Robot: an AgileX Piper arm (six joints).
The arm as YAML. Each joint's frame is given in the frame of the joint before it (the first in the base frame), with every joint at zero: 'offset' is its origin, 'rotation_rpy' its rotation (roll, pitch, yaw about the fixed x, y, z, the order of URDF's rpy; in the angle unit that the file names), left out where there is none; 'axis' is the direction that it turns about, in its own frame. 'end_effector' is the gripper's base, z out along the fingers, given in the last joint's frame.
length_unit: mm
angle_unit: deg
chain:
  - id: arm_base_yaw
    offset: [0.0, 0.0, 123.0]
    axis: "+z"
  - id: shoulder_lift
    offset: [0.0, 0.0, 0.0]
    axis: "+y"
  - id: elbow
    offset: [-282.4, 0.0, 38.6]
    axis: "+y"
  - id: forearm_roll
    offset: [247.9, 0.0, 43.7]
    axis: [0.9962, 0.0, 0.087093]
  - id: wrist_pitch
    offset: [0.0, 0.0, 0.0]
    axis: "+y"
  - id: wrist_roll
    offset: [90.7, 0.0, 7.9]
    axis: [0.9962, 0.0, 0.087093]
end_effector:
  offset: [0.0, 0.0, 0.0]
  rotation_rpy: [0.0, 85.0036, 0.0]
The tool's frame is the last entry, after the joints.
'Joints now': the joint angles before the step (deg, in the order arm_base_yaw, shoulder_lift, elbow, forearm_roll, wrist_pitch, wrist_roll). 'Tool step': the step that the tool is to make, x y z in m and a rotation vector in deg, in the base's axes. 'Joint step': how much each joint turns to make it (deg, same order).
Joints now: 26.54, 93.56, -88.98, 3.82, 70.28, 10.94
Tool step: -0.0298, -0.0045, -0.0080, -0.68, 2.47, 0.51
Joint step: 1.68, -5.19, 7.63, 0.13, -0.01, 1.24
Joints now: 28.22, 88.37, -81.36, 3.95, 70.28, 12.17
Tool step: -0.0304, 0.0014, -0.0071, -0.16, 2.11, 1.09
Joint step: 3.05, -4.63, 6.42, 0.32, -0.02, 2.04
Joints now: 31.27, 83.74, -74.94, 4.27, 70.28, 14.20
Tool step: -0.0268, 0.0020, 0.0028, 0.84, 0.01, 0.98
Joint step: 3.40, -4.40, 3.77, 0.00, 0.01, 2.53
